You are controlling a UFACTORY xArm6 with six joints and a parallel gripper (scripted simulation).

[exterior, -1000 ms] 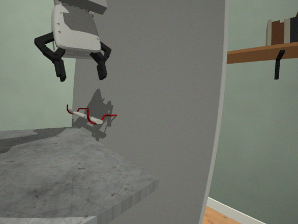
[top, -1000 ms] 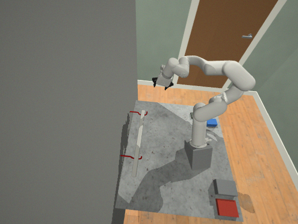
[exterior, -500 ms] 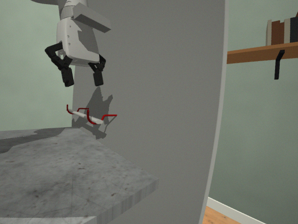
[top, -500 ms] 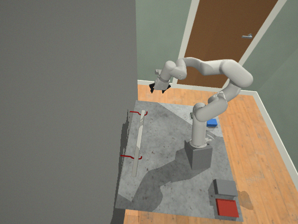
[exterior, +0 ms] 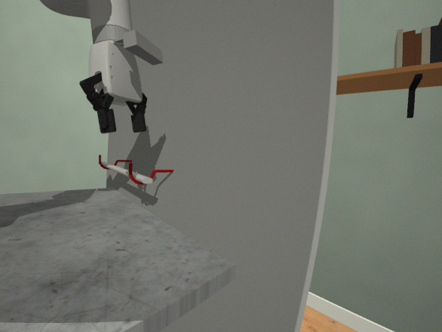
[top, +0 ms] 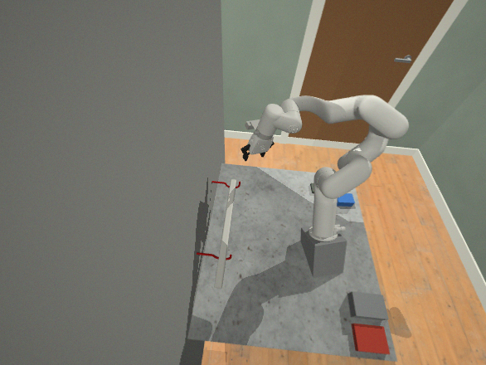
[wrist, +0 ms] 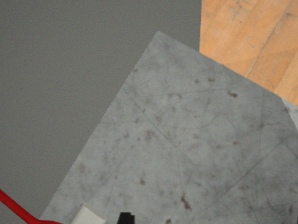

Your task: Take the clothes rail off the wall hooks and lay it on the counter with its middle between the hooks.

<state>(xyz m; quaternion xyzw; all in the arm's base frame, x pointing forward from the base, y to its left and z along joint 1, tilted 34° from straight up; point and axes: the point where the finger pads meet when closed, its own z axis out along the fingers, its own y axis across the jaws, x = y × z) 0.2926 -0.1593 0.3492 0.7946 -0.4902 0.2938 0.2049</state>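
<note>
The clothes rail lies 30 cm to the left of my hand, 13 cm ahead of it and 12 cm below it. From my hand the other things lie so: grey wall 25 cm ahead, 24 cm to the left, 14 cm above; blue block 52 cm behind, 26 cm below, 10 cm to the left; grey box 62 cm to the left, 44 cm behind, 26 cm below.
</note>
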